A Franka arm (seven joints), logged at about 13 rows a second.
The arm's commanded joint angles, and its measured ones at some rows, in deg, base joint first. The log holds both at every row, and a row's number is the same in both.
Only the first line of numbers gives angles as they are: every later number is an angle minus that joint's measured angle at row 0.
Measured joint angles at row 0:
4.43 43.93 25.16 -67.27 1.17 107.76 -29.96
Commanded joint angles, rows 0 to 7:
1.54 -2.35 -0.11 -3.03 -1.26 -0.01 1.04
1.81 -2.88 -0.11 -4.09 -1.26 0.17 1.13
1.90 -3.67 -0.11 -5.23 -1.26 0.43 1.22
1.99 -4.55 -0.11 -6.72 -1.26 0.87 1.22
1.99 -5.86 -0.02 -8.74 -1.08 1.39 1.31
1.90 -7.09 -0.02 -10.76 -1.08 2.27 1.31
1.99 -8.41 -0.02 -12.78 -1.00 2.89 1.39
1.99 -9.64 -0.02 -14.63 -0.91 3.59 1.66
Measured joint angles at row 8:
2.04 -5.03 0.13 -7.52 -0.07 1.44 0.32
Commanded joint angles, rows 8 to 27:
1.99 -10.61 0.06 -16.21 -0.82 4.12 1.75
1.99 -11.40 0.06 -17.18 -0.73 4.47 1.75
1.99 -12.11 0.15 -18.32 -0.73 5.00 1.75
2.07 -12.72 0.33 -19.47 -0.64 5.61 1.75
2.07 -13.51 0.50 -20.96 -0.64 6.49 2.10
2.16 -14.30 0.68 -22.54 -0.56 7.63 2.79
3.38 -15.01 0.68 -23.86 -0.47 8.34 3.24
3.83 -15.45 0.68 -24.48 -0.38 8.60 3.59
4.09 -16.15 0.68 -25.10 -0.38 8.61 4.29
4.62 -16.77 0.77 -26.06 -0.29 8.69 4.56
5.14 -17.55 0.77 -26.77 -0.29 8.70 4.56
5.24 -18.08 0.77 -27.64 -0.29 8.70 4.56
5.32 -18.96 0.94 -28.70 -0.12 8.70 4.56
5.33 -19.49 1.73 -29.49 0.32 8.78 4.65
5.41 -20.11 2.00 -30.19 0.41 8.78 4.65
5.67 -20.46 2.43 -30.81 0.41 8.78 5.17
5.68 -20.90 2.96 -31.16 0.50 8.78 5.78
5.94 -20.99 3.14 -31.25 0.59 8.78 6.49
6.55 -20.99 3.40 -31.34 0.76 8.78 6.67
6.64 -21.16 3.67 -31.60 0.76 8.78 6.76
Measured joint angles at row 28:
5.62 -19.81 3.47 -28.73 0.11 7.00 4.92
